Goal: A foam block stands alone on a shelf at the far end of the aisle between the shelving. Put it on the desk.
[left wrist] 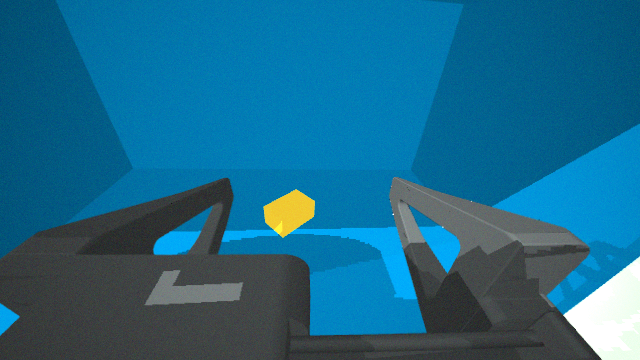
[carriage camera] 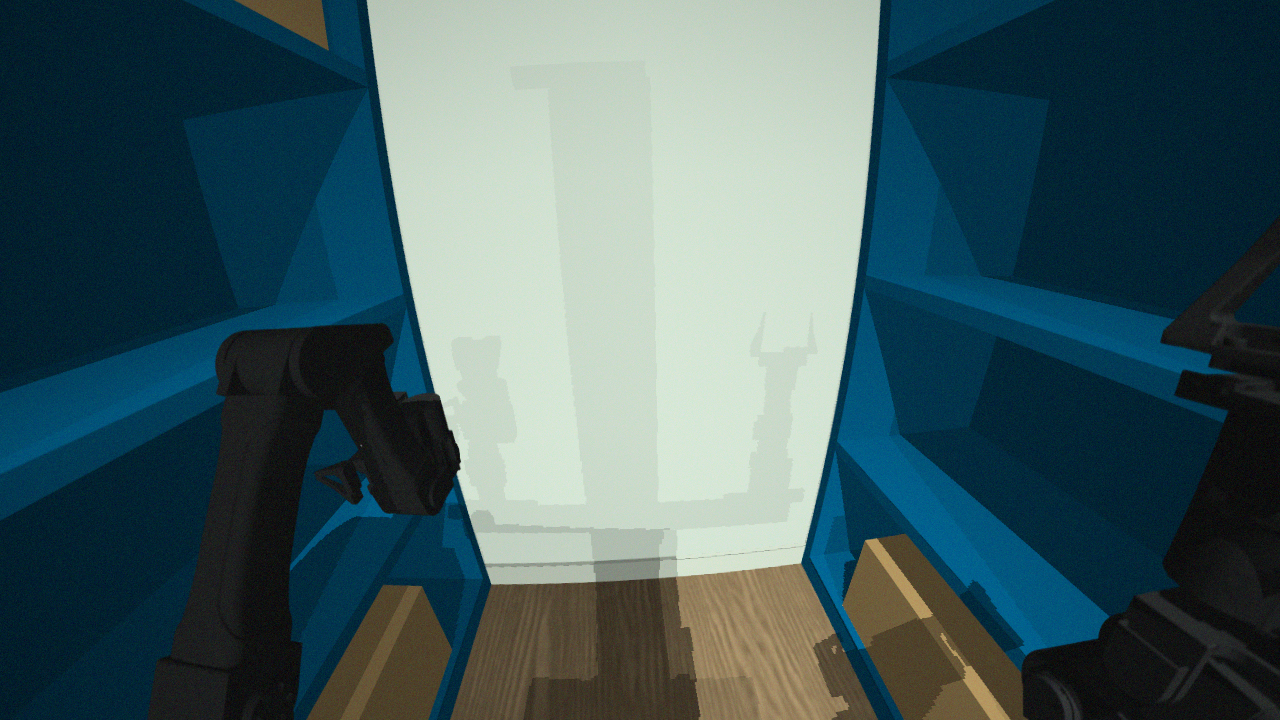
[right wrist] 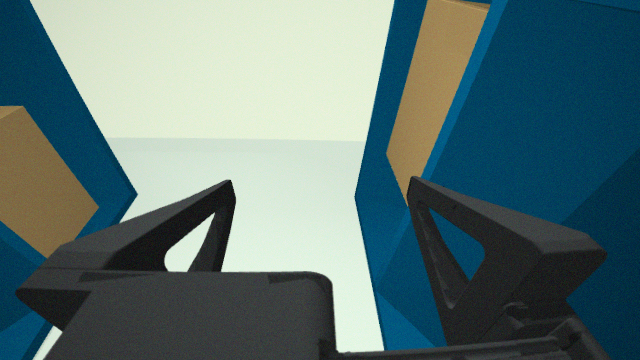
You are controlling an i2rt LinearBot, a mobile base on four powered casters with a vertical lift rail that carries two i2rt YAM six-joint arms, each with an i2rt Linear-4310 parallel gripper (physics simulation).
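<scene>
The yellow foam block stands on a blue shelf in the left wrist view, a little left of the middle and beyond the fingertips. It appears in the gap between them, touching neither finger. My left gripper is open and empty, facing into the shelf bay. In the carriage view my left arm bends at the left, with a finger partly showing behind the wrist. My right gripper is open and empty, facing the pale wall; in the carriage view it is partly cut off at the right edge. The foam block and the desk do not show in the carriage view.
Blue shelving lines both sides of the aisle, with its left upright and right upright near the pale end wall. Cardboard boxes sit low at left and right. The wooden floor lies between.
</scene>
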